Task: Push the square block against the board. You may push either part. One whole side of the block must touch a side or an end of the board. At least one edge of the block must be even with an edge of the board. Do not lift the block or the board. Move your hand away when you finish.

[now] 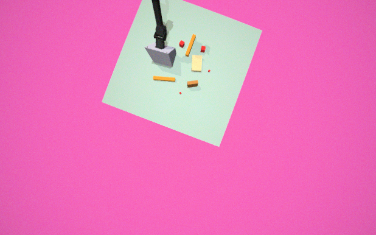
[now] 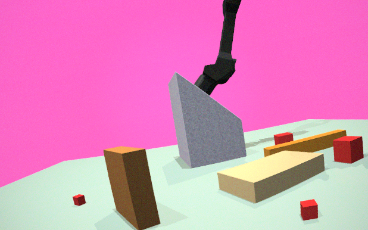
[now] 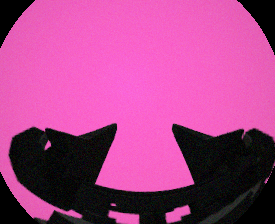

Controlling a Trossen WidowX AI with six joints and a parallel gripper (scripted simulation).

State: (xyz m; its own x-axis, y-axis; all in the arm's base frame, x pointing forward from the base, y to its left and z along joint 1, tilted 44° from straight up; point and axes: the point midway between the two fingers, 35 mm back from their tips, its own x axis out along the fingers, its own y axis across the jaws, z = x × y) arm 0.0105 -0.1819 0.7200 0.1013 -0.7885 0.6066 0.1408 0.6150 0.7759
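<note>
The square block is 400 mm ahead of my gripper tip, 530 mm to the right of it and 800 mm below it. The rest, counted from my gripper tip: board (370 mm ahead, 310 mm to the right, 840 mm below).
</note>
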